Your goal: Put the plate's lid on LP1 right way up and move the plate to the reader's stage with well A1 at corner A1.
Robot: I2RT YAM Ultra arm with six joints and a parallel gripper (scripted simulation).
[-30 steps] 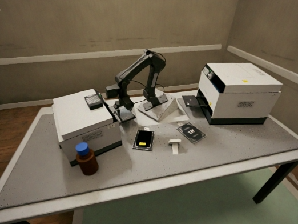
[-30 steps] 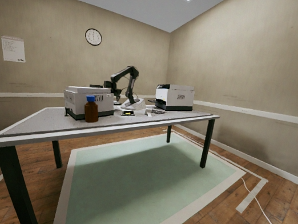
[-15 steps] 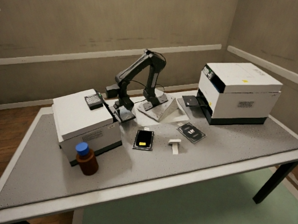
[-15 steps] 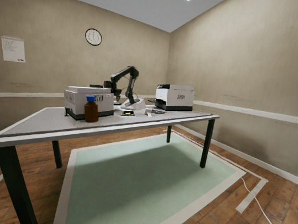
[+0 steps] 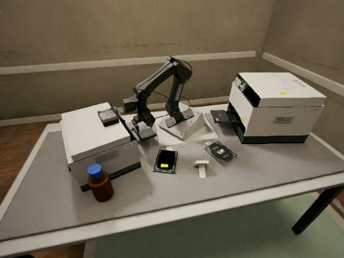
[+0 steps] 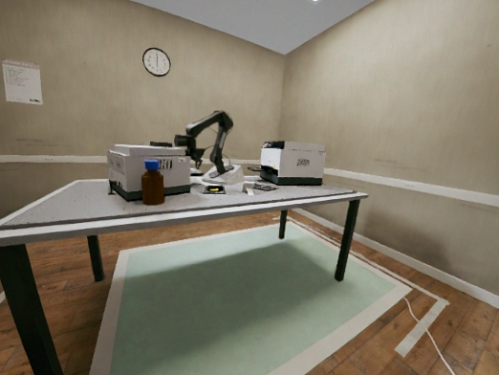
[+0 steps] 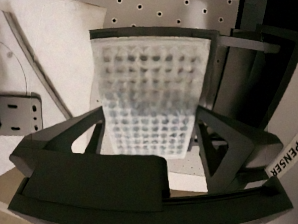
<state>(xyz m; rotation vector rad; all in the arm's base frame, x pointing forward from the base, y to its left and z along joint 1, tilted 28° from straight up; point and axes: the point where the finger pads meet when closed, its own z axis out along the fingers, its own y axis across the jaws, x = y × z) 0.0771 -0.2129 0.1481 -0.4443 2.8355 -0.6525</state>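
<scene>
The lid is 21 cm ahead of my hand, 8 cm to the left of it and 8 cm below it. Also, from my hand: clear well plate (right at my hand); then brown capped bottle (32 cm ahead, 26 cm to the right, 2 cm above); then LP1 pad (21 cm ahead, 9 cm below, 8 cm to the left).
</scene>
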